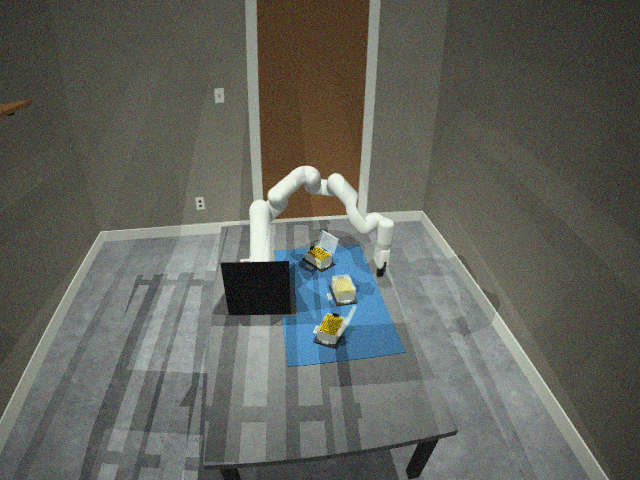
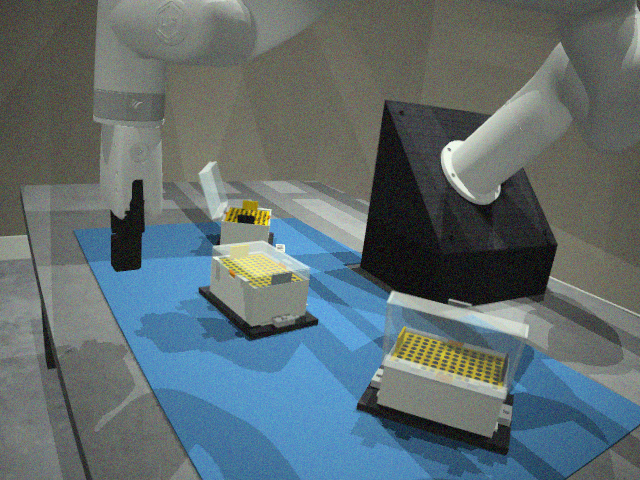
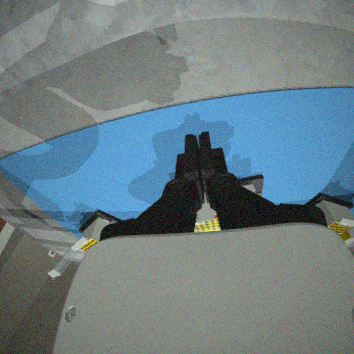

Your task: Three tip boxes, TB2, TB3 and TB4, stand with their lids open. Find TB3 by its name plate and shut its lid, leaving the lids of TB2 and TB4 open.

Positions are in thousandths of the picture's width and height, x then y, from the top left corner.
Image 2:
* gripper: 198, 559
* tip box: 404, 651
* tip box: 362, 484
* tip box: 749, 878
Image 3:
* gripper: 566, 422
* tip box: 719, 518
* tip box: 258, 648
